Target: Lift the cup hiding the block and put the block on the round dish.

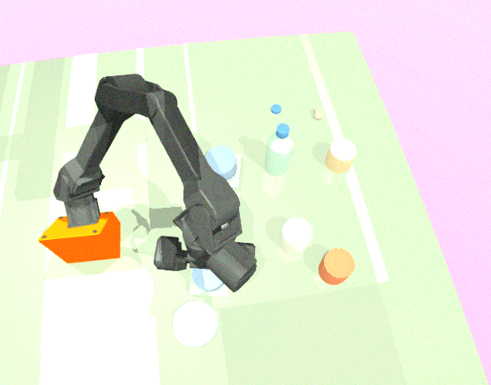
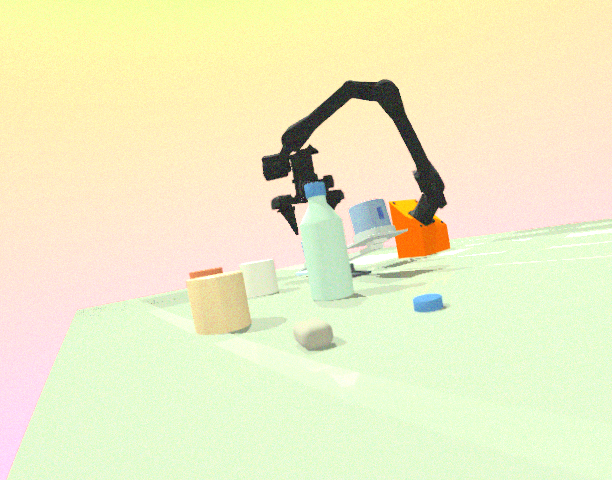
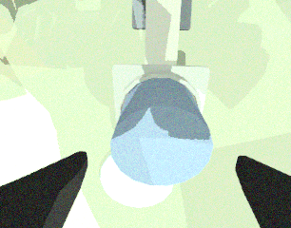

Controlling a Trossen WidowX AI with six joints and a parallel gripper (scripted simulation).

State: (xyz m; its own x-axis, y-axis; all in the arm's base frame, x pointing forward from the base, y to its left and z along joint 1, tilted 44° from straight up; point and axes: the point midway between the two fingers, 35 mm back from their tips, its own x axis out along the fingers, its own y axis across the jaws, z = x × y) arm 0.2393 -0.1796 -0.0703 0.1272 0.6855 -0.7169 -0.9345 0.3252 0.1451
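My gripper tip is 70 mm above the pale blue-white block. The rest, counted from my gripper tip: round white dish 110 mm below, 90 mm to the right, 60 mm behind; then white balance 130 mm to the left, 80 mm below, 50 mm ahead; then white cylinder 230 mm ahead, 70 mm below, 60 mm to the left.
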